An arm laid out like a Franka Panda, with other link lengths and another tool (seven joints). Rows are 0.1 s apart.
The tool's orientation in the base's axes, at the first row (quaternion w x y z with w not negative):
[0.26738 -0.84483 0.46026 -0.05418]
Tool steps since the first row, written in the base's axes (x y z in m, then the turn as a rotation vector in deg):
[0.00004 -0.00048 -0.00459 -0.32 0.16 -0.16]
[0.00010 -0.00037 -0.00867 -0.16 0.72 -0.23]
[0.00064 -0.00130 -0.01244 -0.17 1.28 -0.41]
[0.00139 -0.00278 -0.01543 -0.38 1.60 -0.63]
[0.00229 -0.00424 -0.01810 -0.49 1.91 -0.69]
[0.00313 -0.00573 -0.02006 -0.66 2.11 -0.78]
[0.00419 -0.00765 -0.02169 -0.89 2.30 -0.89]
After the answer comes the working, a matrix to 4 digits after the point.
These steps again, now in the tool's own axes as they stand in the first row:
[0.00112 0.00248 0.00373 -0.29 0.25 0.09]
[0.00170 0.00443 0.00726 -0.64 -0.08 0.43]
[0.00334 0.00632 0.01028 -1.07 -0.22 0.81]
[0.00542 0.00790 0.01249 -1.41 -0.09 1.05]
[0.00752 0.00920 0.01447 -1.71 -0.11 1.19]
[0.00951 0.01020 0.01583 -1.96 -0.03 1.29]
[0.01191 0.01106 0.01680 -2.23 0.12 1.38]

The tool's axes in the first row as the columns of a matrix, in the base's axes (rounded; the answer above uses it unrounded):
[0.5705 -0.7487 0.3377]
[-0.8067 -0.4333 0.4019]
[-0.1546 -0.5017 -0.8511]

